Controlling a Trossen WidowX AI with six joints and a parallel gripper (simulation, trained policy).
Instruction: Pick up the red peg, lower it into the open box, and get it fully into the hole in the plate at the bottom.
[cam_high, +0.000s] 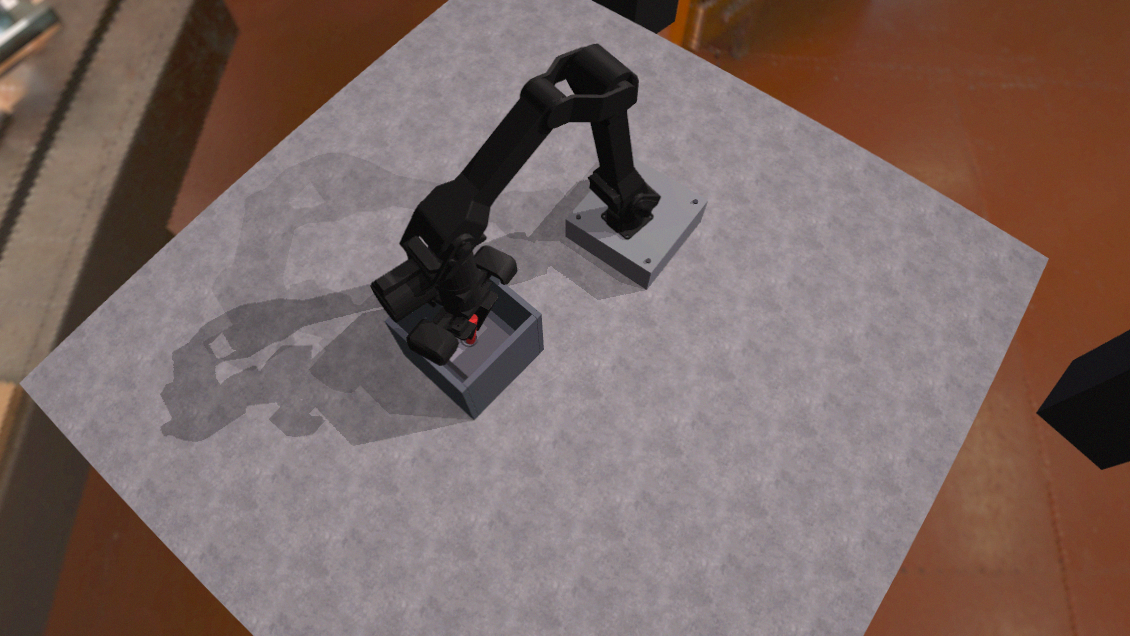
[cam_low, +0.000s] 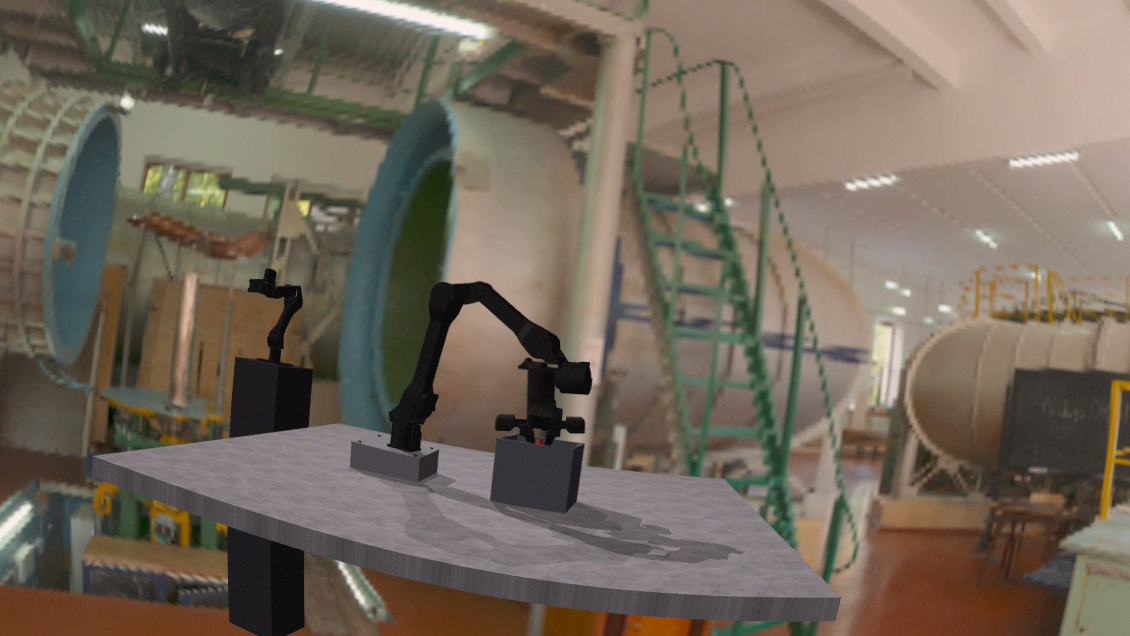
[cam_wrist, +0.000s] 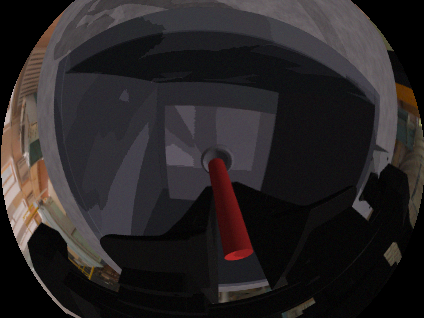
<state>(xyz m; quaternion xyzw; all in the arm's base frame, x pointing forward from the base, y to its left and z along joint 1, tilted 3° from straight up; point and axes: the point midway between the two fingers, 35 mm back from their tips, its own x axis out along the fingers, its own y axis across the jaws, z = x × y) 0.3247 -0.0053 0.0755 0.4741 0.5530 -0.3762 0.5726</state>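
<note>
The red peg is 1 cm above my gripper tip. From my gripper tip the other things lie so: plate: 4 cm below, 1 cm to the right.
</note>
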